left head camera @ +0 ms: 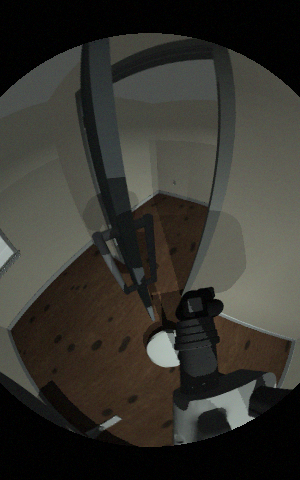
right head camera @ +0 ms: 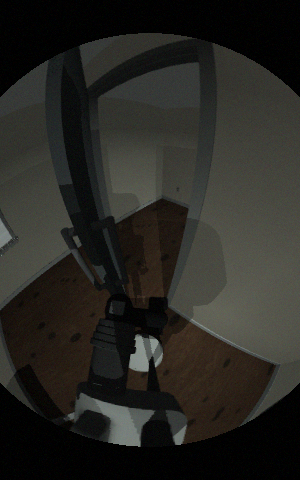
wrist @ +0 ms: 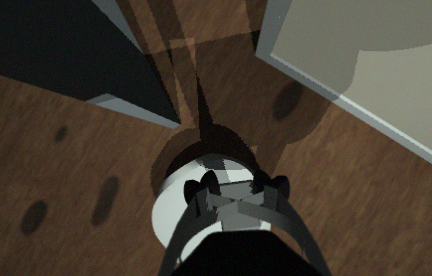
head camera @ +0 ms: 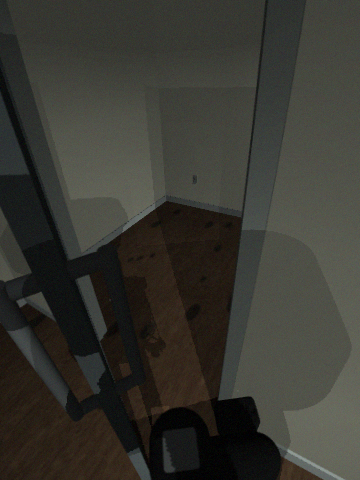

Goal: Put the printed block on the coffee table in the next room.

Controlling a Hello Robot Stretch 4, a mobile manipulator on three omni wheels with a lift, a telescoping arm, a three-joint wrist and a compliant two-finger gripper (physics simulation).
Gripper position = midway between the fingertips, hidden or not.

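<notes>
My wrist camera gives me my gripper point(wrist: 235, 185) along with a door point(wrist: 95, 58), and that same door point(head camera: 36, 232) is visible from the head camera.
</notes>
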